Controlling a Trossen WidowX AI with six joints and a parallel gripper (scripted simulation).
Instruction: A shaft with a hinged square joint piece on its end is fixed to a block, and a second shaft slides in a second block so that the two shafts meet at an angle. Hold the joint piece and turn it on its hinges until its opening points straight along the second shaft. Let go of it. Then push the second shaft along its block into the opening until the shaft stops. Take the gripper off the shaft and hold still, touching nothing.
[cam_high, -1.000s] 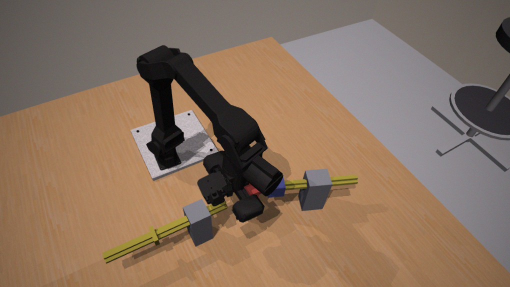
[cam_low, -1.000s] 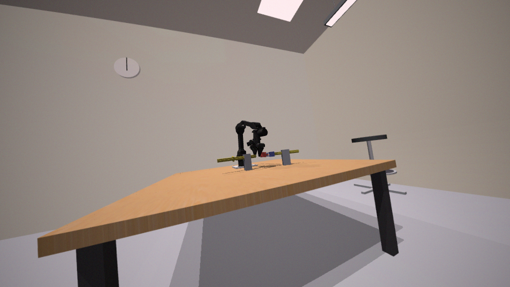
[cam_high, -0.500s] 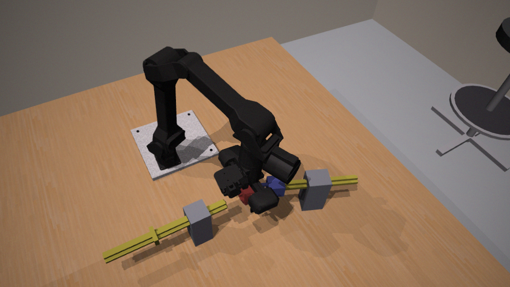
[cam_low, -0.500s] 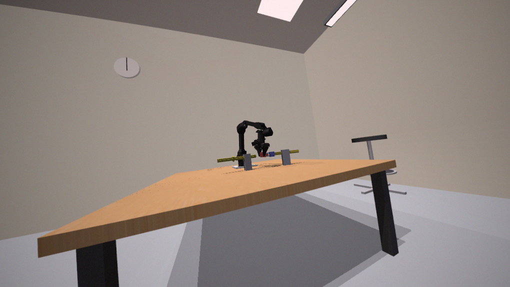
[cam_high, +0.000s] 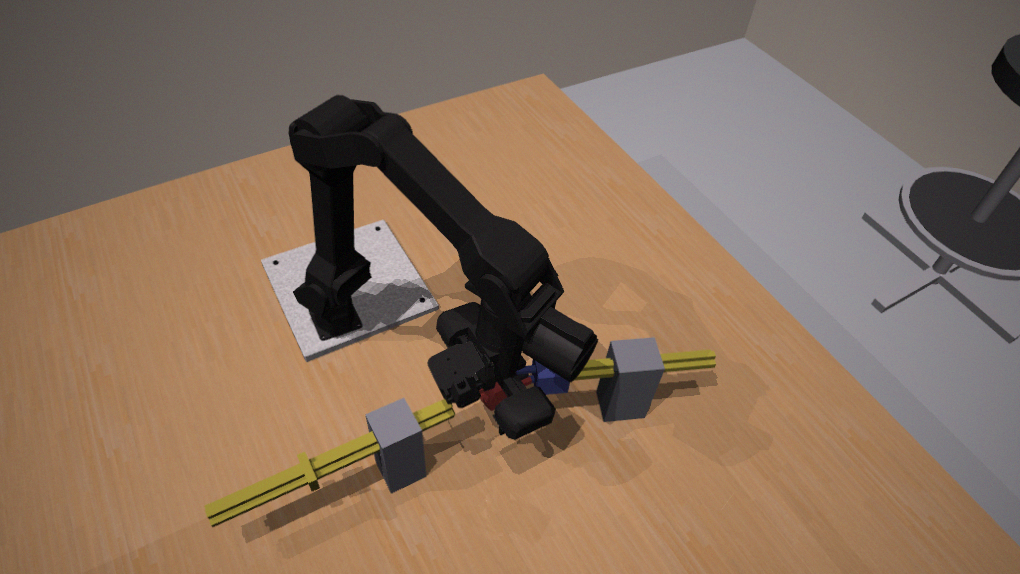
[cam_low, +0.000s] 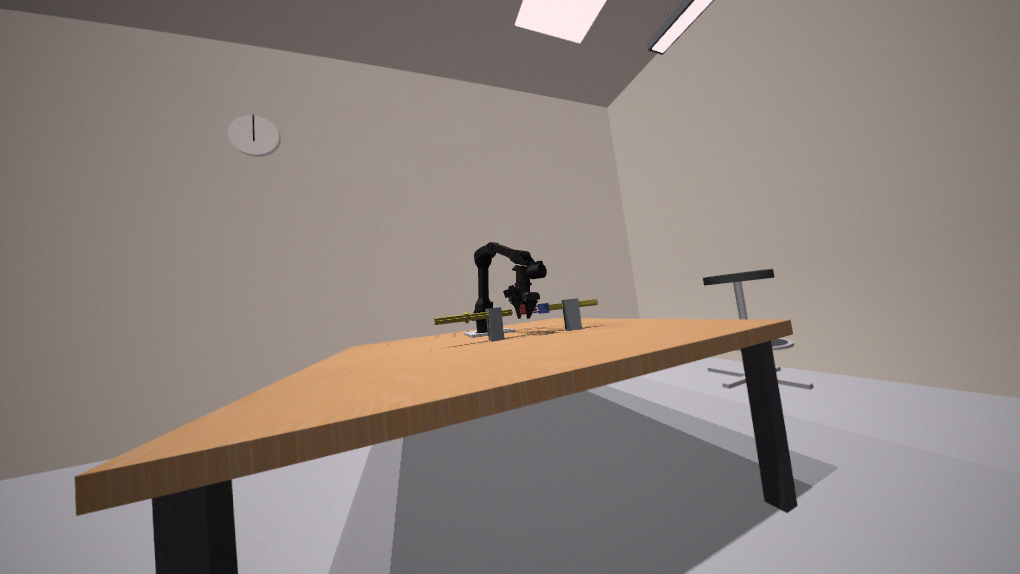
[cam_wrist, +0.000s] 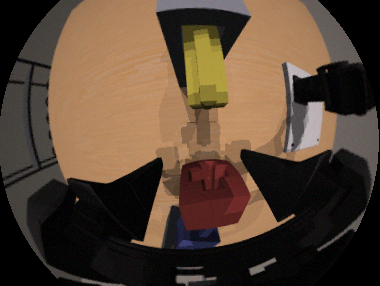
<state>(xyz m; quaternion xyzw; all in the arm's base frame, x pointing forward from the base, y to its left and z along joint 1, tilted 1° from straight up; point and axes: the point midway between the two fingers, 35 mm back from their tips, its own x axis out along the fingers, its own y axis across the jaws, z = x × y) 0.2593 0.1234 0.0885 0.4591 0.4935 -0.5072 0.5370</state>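
Right now the red joint piece is 2 cm to the left of my gripper tip and 4 cm above it.
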